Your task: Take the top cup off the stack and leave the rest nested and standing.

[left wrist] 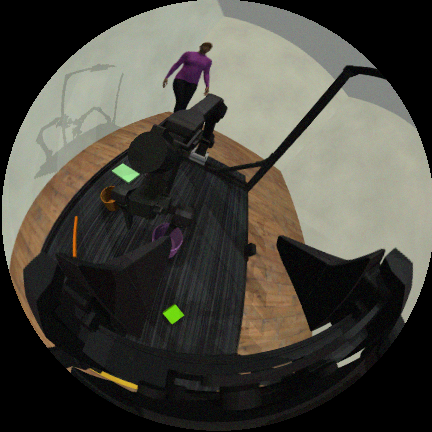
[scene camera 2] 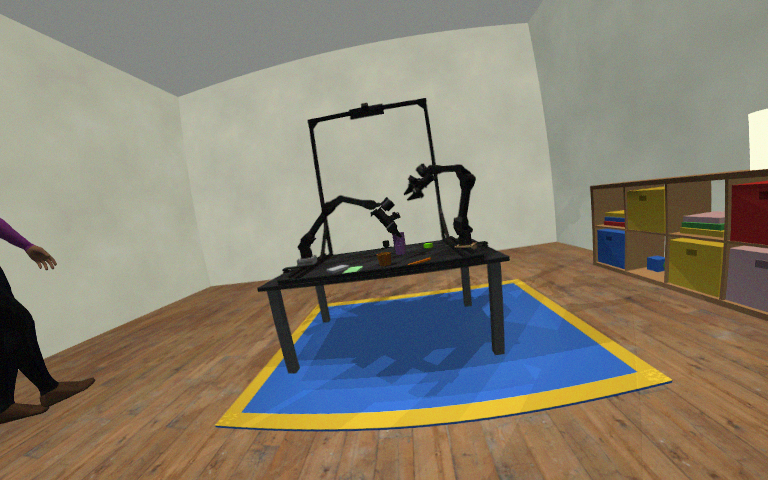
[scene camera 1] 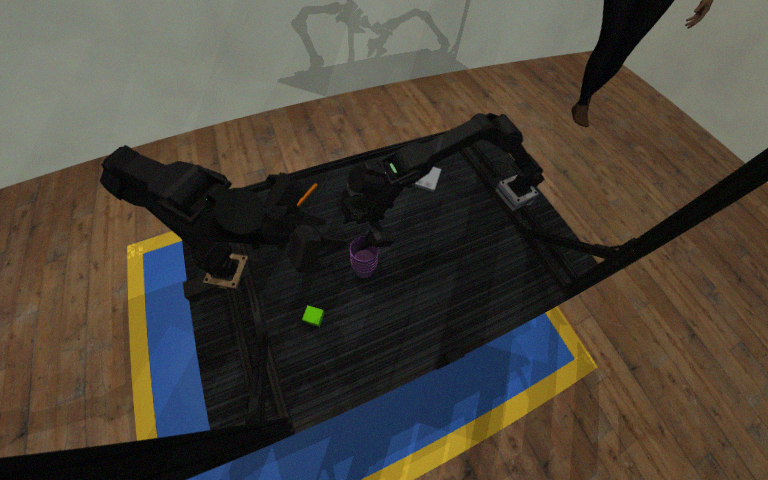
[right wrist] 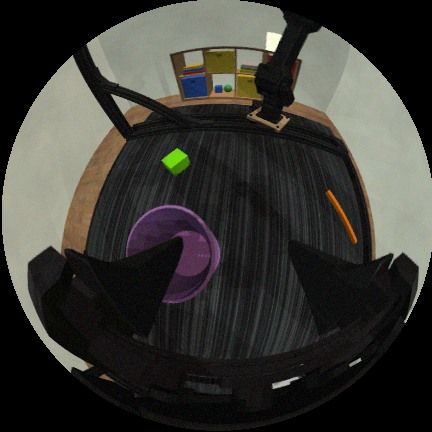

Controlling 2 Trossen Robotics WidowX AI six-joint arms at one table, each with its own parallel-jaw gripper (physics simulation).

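Frame: origin at the left arm's base, x left, y up, z ahead, level; metres.
Seen in the pictures: left gripper, fingertip midpoint: (left wrist: 224,241) (scene camera 2: 405,197) (scene camera 1: 335,232); right gripper, fingertip midpoint: (left wrist: 145,235) (scene camera 2: 400,236) (scene camera 1: 351,236) (right wrist: 237,244); left arm's base, origin of the base link: (scene camera 2: 465,244) (scene camera 1: 225,268) (right wrist: 269,115); right arm's base, origin of the base link: (left wrist: 200,152) (scene camera 2: 306,257) (scene camera 1: 519,187).
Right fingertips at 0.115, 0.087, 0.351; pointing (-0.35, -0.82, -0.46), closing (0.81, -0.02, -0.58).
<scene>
Offsets run from my right fingertips to a thing's middle, as dx, dy, dz.
A stack of nested purple cups {-0.041, -0.015, +0.041} (scene camera 1: 364,263) (scene camera 2: 399,244) (left wrist: 175,241) (right wrist: 196,256) stands upright on the black table; stacked rims show in scene camera 1. My right gripper (scene camera 2: 397,232) (right wrist: 237,244) is open, pointing down at the stack's mouth. In the right wrist view one finger lies across the top cup's opening and the other is outside, beyond the rim. Whether the first fingertip is inside the cup or just above it, I cannot tell. My left gripper (scene camera 2: 411,193) (left wrist: 224,241) is open and empty, high above the table and apart from the stack.
A green block {-0.202, -0.102, -0.071} (scene camera 1: 313,315) (scene camera 2: 428,245) (left wrist: 173,314) (right wrist: 176,161), an orange stick {+0.179, -0.111, -0.205} (scene camera 1: 306,194) (scene camera 2: 419,260) (left wrist: 75,236) (right wrist: 343,217), an orange-brown cup {+0.216, -0.085, -0.024} (scene camera 2: 384,259) (left wrist: 107,199), a pale green flat piece {+0.357, -0.111, +0.085} (scene camera 2: 352,270) (left wrist: 125,172) and a white flat piece {+0.346, -0.109, +0.206} (scene camera 1: 429,178) (scene camera 2: 338,267) are on the table.
</scene>
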